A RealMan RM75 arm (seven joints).
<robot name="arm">
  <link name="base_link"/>
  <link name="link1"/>
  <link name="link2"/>
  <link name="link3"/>
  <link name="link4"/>
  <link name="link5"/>
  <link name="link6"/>
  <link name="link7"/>
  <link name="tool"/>
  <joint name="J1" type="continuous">
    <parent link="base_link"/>
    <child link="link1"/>
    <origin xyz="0 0 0.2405"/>
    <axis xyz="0 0 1"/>
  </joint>
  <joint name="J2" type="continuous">
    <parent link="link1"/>
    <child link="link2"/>
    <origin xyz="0 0 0"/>
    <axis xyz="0 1 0"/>
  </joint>
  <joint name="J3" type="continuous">
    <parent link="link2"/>
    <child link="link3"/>
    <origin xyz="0 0 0.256"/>
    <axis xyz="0 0 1"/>
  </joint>
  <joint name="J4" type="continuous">
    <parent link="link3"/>
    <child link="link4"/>
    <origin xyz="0 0 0"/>
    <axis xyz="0 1 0"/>
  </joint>
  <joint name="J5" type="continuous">
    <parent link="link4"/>
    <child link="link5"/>
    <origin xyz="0 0 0.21"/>
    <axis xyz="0 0 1"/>
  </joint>
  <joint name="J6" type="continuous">
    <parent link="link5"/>
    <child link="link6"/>
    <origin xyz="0 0 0"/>
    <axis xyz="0 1 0"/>
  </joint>
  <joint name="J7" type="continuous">
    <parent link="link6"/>
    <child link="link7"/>
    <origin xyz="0 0 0.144"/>
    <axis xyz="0 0 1"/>
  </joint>
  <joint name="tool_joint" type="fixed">
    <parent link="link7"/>
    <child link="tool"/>
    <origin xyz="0 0 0"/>
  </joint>
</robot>
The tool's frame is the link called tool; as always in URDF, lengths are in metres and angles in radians. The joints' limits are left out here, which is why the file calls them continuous.
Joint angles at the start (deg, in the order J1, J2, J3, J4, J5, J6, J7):
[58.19 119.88 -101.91 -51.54 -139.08 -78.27 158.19]
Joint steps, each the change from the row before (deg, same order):
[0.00 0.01 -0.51 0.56 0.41 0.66 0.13]
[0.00 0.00 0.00 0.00 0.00 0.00 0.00]
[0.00 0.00 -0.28 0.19 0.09 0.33 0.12]
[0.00 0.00 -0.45 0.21 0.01 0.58 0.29]
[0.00 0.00 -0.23 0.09 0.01 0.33 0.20]
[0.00 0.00 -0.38 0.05 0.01 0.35 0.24]
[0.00 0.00 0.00 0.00 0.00 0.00 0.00]
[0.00 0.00 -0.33 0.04 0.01 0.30 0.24]
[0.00 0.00 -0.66 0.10 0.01 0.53 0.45]
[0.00 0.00 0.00 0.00 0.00 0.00 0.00]
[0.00 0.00 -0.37 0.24 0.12 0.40 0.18]
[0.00 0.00 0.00 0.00 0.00 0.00 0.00]
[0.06 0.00 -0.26 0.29 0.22 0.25 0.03]
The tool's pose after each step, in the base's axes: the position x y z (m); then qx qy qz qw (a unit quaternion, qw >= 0). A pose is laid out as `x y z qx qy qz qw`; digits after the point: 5 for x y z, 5 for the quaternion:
0.10999 0.36299 -0.10469 -0.92566 0.25369 -0.26185 0.10118
0.10999 0.36299 -0.10469 -0.92566 0.25369 -0.26185 0.10118
0.11064 0.36298 -0.10549 -0.92546 0.25400 -0.26189 0.10206
0.11140 0.36329 -0.10663 -0.92516 0.25413 -0.26171 0.10488
0.11165 0.36351 -0.10724 -0.92502 0.25446 -0.26122 0.10660
0.11190 0.36350 -0.10806 -0.92492 0.25396 -0.26131 0.10842
0.11190 0.36350 -0.10806 -0.92492 0.25396 -0.26131 0.10842
0.11210 0.36348 -0.10877 -0.92477 0.25377 -0.26135 0.11003
0.11270 0.36331 -0.11014 -0.92434 0.25333 -0.26206 0.11288
0.11270 0.36331 -0.11014 -0.92434 0.25333 -0.26206 0.11288
0.11359 0.36323 -0.11113 -0.92401 0.25389 -0.26223 0.11393
0.11359 0.36323 -0.11113 -0.92401 0.25389 -0.26223 0.11393
0.11424 0.36302 -0.11196 -0.92384 0.25434 -0.26257 0.11352

